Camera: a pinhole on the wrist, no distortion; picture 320 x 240 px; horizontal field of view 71.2 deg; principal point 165.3 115.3 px. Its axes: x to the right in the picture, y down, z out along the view. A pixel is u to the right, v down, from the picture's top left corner.
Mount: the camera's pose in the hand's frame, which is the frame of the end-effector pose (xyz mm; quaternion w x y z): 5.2 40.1 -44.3 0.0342 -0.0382 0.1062 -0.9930
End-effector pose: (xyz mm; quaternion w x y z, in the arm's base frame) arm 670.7 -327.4 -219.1 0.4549 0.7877 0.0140 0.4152
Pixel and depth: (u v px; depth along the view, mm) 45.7 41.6 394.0
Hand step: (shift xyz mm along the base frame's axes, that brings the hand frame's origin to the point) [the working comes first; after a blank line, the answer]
In the camera's frame: -210.9 -129.9 394.0

356.6 -211.9 142.1
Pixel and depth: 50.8 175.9 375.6
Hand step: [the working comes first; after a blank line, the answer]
In the camera's frame: -192.4 101.8 375.6

388.1 -36.7 -8.6
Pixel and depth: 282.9 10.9 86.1
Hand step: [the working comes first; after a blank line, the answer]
In the camera's frame: 45.3 -40.2 86.1

-9.4 -84.1 7.3
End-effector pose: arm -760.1 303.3 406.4 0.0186 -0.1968 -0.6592 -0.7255
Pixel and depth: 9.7 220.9 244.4
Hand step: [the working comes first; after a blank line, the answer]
In the camera's frame: -170.2 115.5 244.4

-176.5 213.1 -33.9
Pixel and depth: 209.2 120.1 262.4
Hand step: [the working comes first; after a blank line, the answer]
In the camera's frame: 51.5 5.6 262.4

71.0 203.6 -18.8
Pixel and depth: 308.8 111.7 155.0
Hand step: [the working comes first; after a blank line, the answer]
In the camera's frame: 99.5 -2.5 155.0

105.3 90.8 -16.5
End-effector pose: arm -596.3 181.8 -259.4 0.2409 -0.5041 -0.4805 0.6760
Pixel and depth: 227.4 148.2 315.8
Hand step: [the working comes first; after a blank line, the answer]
In the camera's frame: 87.8 46.5 315.8

-229.4 -115.8 101.0
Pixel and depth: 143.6 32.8 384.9
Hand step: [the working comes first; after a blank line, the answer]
In the camera's frame: -37.4 -142.1 384.9

-336.1 -135.3 -109.3
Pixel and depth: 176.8 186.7 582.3
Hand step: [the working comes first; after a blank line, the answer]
In the camera's frame: 30.0 186.0 582.3

-498.4 -57.4 235.3
